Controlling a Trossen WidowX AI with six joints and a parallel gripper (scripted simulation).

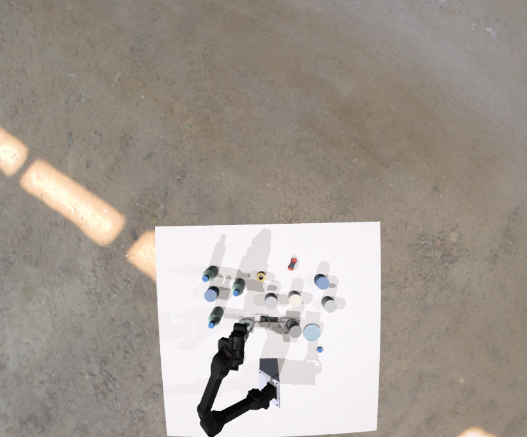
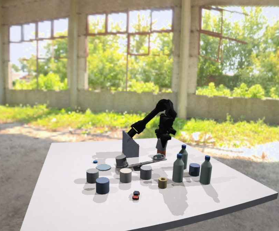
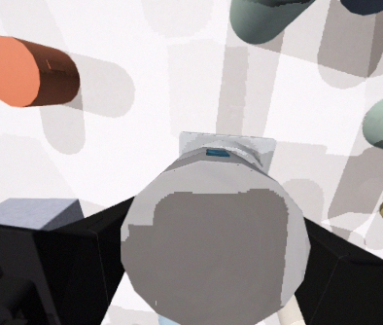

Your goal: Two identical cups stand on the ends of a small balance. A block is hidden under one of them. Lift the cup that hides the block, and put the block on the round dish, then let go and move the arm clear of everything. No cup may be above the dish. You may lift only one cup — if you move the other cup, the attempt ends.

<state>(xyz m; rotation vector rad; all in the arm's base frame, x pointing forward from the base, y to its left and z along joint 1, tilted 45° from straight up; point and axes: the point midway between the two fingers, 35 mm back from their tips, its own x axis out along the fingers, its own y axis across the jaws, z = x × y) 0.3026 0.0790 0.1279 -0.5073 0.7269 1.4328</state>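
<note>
My gripper tip is now 39 cm to the left of the light blue round dish, 15 cm above it and 9 cm past it. Round my gripper tip: orange cylinder: 19 cm behind, 12 cm below, 11 cm to the left; then small red car: 32 cm ahead, 29 cm to the right, 14 cm below; then cream cup: 31 cm to the right, 13 cm ahead, 12 cm below.
</note>
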